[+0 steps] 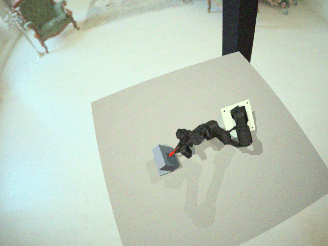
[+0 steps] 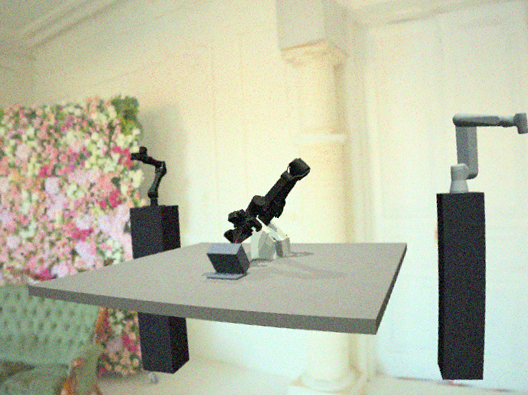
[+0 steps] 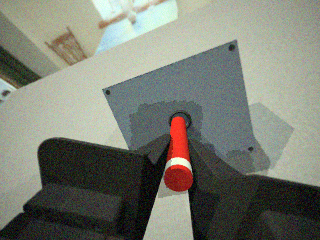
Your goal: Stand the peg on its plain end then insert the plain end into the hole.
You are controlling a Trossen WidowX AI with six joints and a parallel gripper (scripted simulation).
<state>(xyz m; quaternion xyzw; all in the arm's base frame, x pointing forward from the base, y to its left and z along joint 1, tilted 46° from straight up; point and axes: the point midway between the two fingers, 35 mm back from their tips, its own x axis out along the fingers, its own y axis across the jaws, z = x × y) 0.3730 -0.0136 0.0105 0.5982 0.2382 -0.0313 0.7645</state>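
My gripper tip is 6 cm short of the grey sloped panel, 4 cm above it and 1 cm to the left of it. From my gripper tip the other things lie so: red peg: 1 cm behind, 1 cm above.
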